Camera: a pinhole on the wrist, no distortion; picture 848 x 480 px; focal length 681.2 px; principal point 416.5 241.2 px. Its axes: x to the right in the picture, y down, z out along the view. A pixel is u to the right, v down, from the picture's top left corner.
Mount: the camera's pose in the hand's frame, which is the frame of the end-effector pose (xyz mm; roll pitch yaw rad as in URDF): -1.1 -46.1 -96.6 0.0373 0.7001 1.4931
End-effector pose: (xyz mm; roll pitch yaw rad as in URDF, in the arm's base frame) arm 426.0 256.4 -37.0 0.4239 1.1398 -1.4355
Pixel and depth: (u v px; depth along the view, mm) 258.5 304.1 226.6
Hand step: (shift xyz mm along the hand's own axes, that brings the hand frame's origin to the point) -5.3 60.7 111.0
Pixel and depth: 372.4 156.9 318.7
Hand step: 64.7 137.8 159.1
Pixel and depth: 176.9 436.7 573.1
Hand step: -126.7 183.1 476.0
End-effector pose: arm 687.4 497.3 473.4 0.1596 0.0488 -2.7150
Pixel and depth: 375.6 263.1 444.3
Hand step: 21.8 218.9 260.5
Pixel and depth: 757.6 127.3 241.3
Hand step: 67.2 196.1 8.8
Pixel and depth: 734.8 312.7 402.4
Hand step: 3.1 358.7 91.0
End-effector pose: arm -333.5 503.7 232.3 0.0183 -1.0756 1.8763
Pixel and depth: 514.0 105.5 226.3
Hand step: 65.4 118.6 54.2
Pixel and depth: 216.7 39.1 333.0
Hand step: 120.4 82.2 218.0
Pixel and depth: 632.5 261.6 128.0
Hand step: 8.7 67.0 -24.8
